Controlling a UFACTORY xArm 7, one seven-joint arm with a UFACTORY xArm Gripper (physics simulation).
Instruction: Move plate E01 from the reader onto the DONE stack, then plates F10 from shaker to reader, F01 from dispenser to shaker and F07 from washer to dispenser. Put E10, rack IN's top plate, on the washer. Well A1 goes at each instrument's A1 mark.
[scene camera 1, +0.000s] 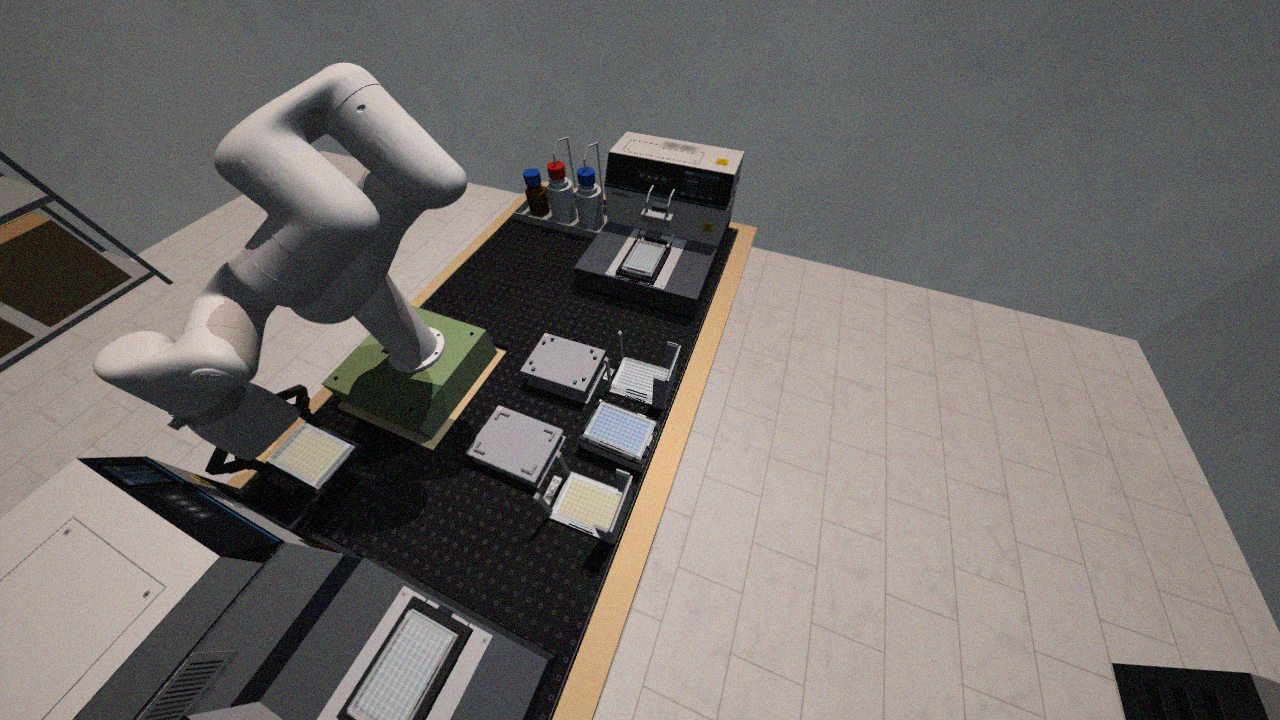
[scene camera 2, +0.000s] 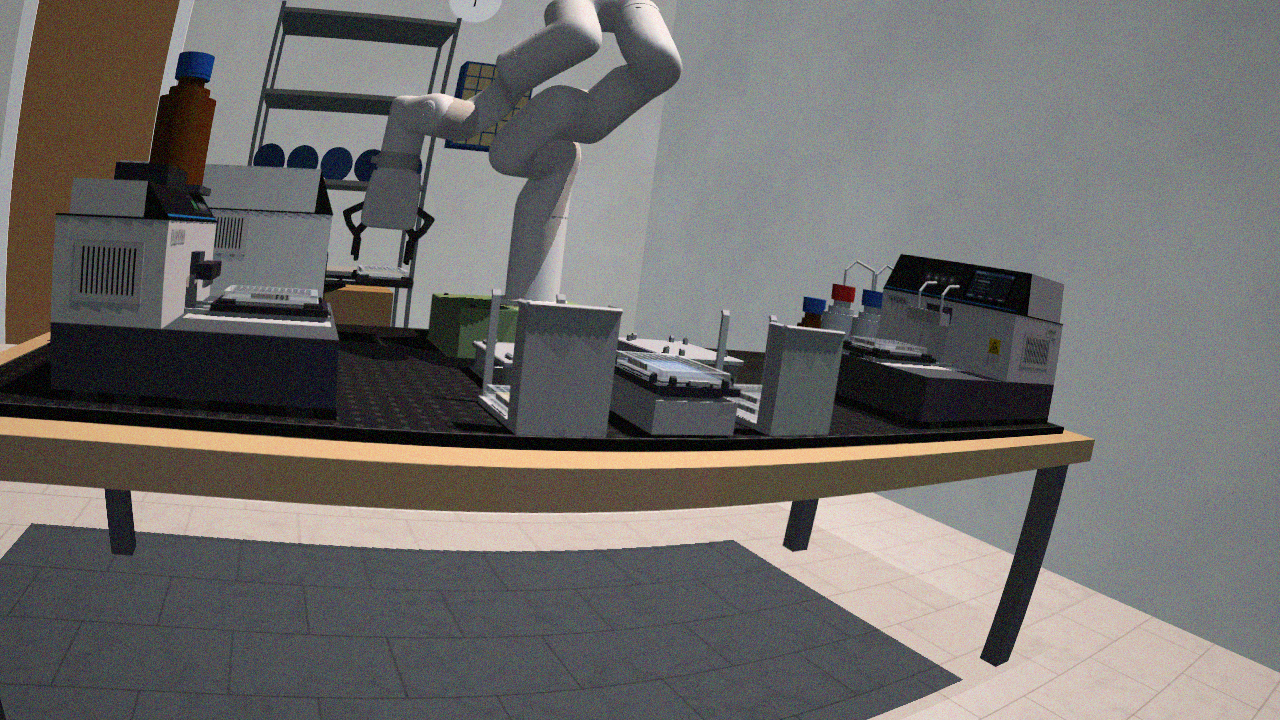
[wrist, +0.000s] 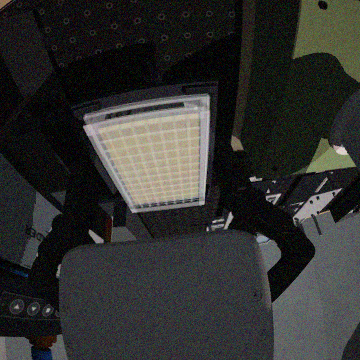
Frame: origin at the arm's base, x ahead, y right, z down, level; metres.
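Seen in the pictures: gripper, fingertip midpoint: (scene camera 1: 293, 445) (scene camera 2: 380, 262) (wrist: 150, 159); arm's base, link origin: (scene camera 1: 418, 350) (wrist: 359, 120).
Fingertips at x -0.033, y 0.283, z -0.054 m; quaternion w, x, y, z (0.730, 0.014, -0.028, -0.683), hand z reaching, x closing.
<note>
Pixels of each thing's middle, then the offset from my fingertips to it. "spot": a spot on its surface instead.
- reader, body centre: (scene camera 2: 223, 251) (scene camera 1: 123, 641) dx +0.009, dy +0.308, dz -0.005 m
- blue-welled plate, body centre: (scene camera 2: 670, 368) (scene camera 1: 620, 428) (wrist: 262, 237) dx +0.549, dy -0.247, dz +0.068 m
- shaker, surface spot: (scene camera 2: 680, 416) spot: dx +0.617, dy -0.223, dz +0.107 m
- pale plate, body centre: (scene camera 2: 271, 296) (scene camera 1: 403, 672) dx +0.393, dy +0.211, dz +0.031 m
- dispenser, body centre: (scene camera 2: 224, 204) (wrist: 91, 293) dx +0.387, dy +0.290, dz -0.075 m
- washer, body centre: (scene camera 2: 935, 330) (scene camera 1: 659, 219) dx +0.453, dy -0.868, dz -0.005 m
- second rack, surface spot: (scene camera 2: 805, 380) spot: dx +0.619, dy -0.391, dz +0.064 m
The yellow-welled plate (scene camera 1: 311, 454) (scene camera 2: 383, 271) (wrist: 160, 160) lies on the reader's dark extended tray; its label is not legible. My gripper (scene camera 1: 284, 438) (scene camera 2: 383, 257) (wrist: 150, 159) is open and empty, its fingers spread to either side just above that plate. The reader (scene camera 1: 71, 582) (scene camera 2: 268, 201) is the white box beside it. A blue-welled plate (scene camera 1: 619, 429) (scene camera 2: 675, 367) sits on the shaker (scene camera 2: 680, 416). A pale plate (scene camera 1: 402, 667) (scene camera 2: 268, 297) is on the dispenser (scene camera 2: 192, 367). Another plate (scene camera 1: 644, 257) (scene camera 2: 886, 346) is on the washer (scene camera 1: 675, 165) (scene camera 2: 975, 313).
One rack (scene camera 2: 563, 371) holds a yellow-welled plate (scene camera 1: 588, 501). A second rack (scene camera 2: 805, 380) stands beyond the shaker. Two grey flat stands (scene camera 1: 517, 443) (scene camera 1: 563, 365) lie between the racks and the green arm base (scene camera 1: 456, 358). Bottles (scene camera 1: 561, 197) stand beside the washer.
</note>
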